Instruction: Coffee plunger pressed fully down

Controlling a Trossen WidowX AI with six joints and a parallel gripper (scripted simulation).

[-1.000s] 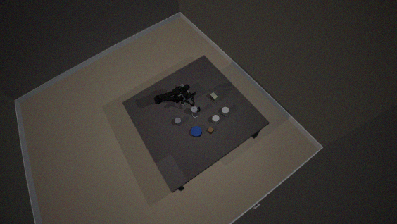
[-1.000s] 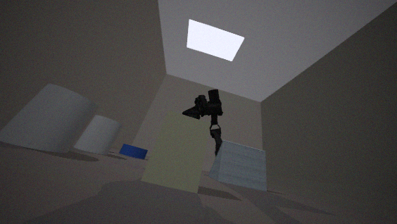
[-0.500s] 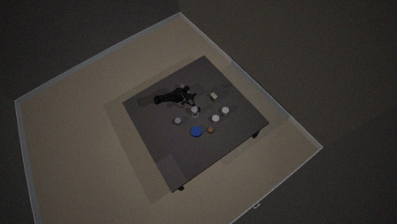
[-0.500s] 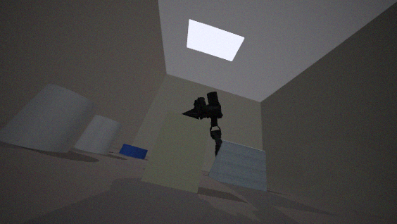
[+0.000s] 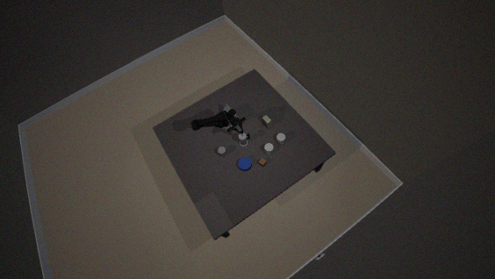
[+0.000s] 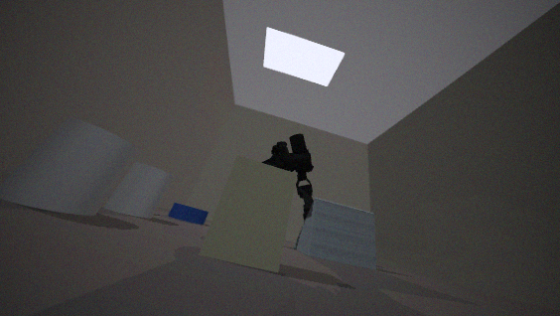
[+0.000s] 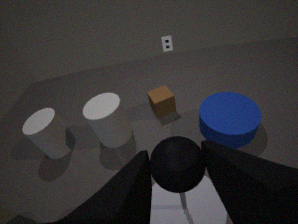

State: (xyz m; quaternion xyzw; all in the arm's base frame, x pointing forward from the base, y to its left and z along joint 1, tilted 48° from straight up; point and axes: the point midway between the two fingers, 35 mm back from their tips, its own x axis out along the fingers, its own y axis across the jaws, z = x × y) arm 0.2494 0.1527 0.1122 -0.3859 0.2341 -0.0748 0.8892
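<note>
Now: the coffee press 10 mm behind my gripper tip, 10 mm to the left of it and 110 mm below it.
</note>
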